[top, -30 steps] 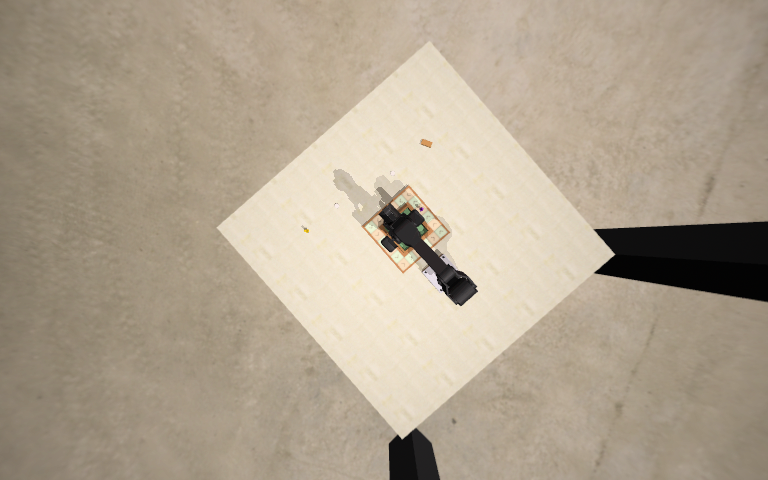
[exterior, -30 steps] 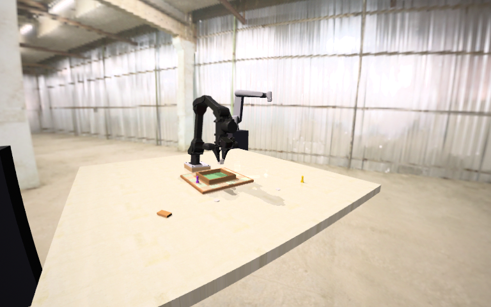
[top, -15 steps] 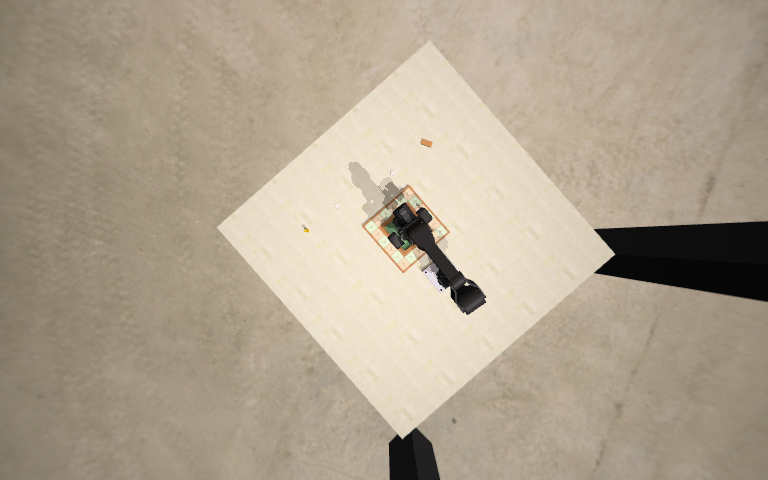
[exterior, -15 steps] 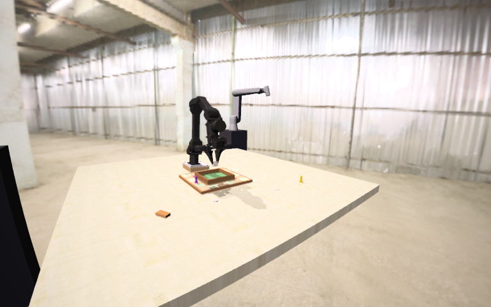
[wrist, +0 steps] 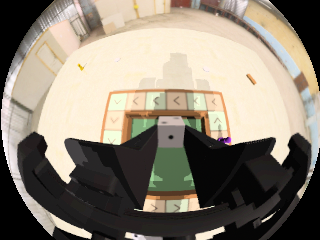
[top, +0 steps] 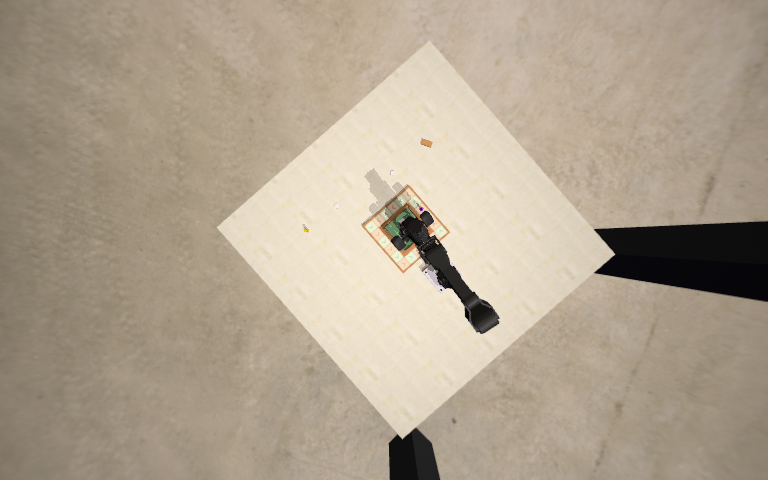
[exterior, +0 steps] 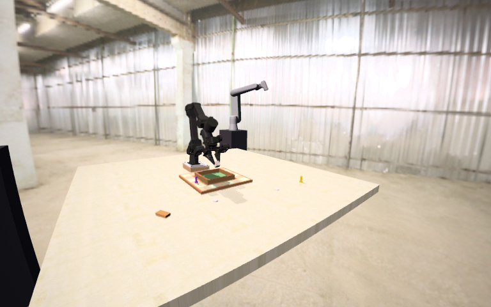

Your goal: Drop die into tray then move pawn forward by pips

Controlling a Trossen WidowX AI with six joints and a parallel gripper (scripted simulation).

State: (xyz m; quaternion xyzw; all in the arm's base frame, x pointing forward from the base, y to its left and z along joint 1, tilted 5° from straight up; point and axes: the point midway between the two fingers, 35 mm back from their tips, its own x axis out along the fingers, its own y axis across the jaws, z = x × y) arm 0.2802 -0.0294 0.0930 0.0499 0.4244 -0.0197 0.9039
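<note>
Now: gripper tip 20 mm past the purple pawn, 110 mm to the left of it and 60 mm above it. Also, from my gripper tip: orange block 180 mm ahead, 340 mm to the right, 90 mm below; then green tray 30 mm behind, 90 mm below; then white die right at my gripper tip.
</note>
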